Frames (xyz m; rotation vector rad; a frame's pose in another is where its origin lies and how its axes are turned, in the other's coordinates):
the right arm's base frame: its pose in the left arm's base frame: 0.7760 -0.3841 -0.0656 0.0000 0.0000 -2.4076
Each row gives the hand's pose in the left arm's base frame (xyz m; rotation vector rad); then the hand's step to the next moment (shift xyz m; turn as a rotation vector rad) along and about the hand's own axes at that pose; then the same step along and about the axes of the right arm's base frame.
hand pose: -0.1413 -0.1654 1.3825 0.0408 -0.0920 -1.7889
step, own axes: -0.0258 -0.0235 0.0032 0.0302 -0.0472 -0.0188
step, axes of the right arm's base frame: -0.0074 -0.0343 0.0006 0.0513 -0.0193 -0.0221
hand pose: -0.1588 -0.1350 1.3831 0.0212 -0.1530 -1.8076
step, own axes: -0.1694 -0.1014 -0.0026 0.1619 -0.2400 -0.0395
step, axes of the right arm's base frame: -0.0832 -0.1772 -0.0257 0.2684 -0.1011 -0.0560
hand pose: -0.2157 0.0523 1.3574 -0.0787 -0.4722 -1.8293
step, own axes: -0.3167 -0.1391 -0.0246 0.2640 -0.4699 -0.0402
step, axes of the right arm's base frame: -0.1883 -0.2478 -0.1530 0.4772 -0.2368 -0.0909
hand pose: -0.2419 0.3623 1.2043 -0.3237 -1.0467 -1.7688
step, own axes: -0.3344 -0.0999 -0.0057 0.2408 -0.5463 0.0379
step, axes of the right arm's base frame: -0.1942 -0.1156 -0.2660 0.4764 -0.3483 -0.0981
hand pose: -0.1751 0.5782 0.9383 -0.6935 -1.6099 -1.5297
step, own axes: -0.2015 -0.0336 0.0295 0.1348 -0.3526 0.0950
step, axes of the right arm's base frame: -0.0902 0.0122 -0.1853 0.2601 -0.2791 -0.0774
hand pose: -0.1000 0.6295 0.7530 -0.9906 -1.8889 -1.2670
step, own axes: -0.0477 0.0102 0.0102 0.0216 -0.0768 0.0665
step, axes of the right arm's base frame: -0.0243 0.0204 -0.0384 0.0295 -0.0920 -0.0381
